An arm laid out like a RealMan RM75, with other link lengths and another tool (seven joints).
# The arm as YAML. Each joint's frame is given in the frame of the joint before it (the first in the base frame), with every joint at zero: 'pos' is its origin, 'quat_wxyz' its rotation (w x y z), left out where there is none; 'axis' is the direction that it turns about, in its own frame. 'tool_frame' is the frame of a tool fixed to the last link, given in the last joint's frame.
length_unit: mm
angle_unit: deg
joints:
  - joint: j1
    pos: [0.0, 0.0, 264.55]
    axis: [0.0, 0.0, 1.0]
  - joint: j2
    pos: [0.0, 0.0, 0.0]
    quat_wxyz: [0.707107, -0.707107, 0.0, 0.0]
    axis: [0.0, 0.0, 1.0]
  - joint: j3
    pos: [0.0, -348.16, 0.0]
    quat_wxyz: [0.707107, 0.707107, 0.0, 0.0]
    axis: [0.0, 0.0, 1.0]
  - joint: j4
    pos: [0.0, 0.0, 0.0]
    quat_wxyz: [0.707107, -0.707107, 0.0, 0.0]
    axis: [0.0, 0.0, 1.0]
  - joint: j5
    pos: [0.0, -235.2, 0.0]
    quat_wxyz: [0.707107, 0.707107, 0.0, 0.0]
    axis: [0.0, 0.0, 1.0]
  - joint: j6
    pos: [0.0, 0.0, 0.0]
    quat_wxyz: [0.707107, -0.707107, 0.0, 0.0]
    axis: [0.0, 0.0, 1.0]
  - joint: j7
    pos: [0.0, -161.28, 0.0]
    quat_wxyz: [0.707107, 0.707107, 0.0, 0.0]
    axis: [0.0, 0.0, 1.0]
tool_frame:
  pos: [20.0, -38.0, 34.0]
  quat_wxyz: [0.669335, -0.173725, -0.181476, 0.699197]
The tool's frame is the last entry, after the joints.
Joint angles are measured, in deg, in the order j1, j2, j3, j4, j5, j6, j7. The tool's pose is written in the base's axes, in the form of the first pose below.
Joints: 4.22, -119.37, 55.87, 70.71, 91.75, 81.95, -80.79
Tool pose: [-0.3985, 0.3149, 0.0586, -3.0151, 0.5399, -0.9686]
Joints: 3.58, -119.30, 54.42, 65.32, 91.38, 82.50, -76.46
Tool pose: [-0.4144, 0.3097, 0.0501, -3.0022, 0.5377, -0.9532]
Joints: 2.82, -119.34, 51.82, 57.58, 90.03, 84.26, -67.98
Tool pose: [-0.4303, 0.2987, 0.0399, -2.9741, 0.5559, -0.9612]
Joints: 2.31, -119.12, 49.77, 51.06, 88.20, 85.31, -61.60
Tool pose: [-0.4432, 0.2893, 0.0346, -2.9308, 0.5775, -0.9430]
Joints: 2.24, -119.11, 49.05, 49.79, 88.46, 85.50, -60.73
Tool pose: [-0.4474, 0.2865, 0.0329, -2.9268, 0.5782, -0.9327]
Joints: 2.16, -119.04, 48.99, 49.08, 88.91, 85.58, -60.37
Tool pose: [-0.4493, 0.2849, 0.0299, -2.9340, 0.5719, -0.9335]
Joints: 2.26, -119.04, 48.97, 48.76, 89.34, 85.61, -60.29
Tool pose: [-0.4511, 0.2829, 0.0276, -2.9404, 0.5663, -0.9318]
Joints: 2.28, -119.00, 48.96, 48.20, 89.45, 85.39, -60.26
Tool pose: [-0.4536, 0.2817, 0.0259, -2.9402, 0.5624, -0.9220]
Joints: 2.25, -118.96, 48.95, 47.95, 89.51, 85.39, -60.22
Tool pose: [-0.4544, 0.2813, 0.0252, -2.9406, 0.5600, -0.9201]
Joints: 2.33, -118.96, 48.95, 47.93, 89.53, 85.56, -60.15
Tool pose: [-0.4542, 0.2803, 0.0250, -2.9408, 0.5586, -0.9216]
